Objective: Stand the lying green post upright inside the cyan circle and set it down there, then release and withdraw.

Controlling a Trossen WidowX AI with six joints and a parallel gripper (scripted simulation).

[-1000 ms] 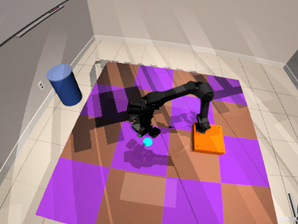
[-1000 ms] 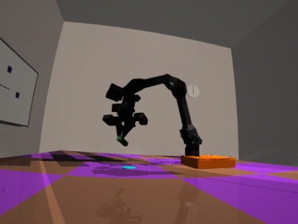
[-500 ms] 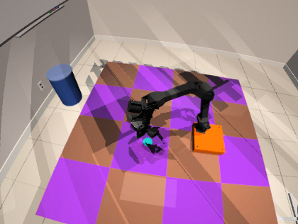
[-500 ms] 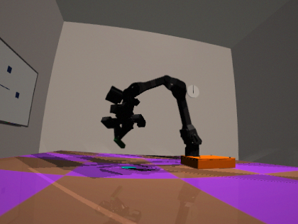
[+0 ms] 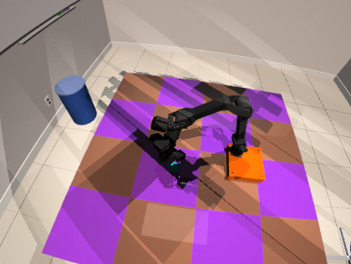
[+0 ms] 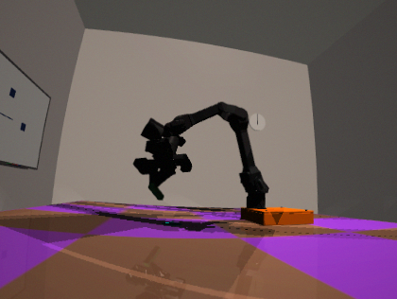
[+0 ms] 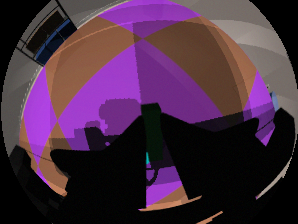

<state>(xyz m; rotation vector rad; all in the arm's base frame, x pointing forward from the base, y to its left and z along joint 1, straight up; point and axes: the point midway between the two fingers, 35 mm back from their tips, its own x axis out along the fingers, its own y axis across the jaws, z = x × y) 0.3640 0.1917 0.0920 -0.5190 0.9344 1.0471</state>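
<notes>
Now: gripper tip 6 cm past the cyan circle, 4 cm to the left of it and 11 cm above it. Round my gripper tip: green post (1 cm behind, 2 cm to the right, 1 cm below).
</notes>
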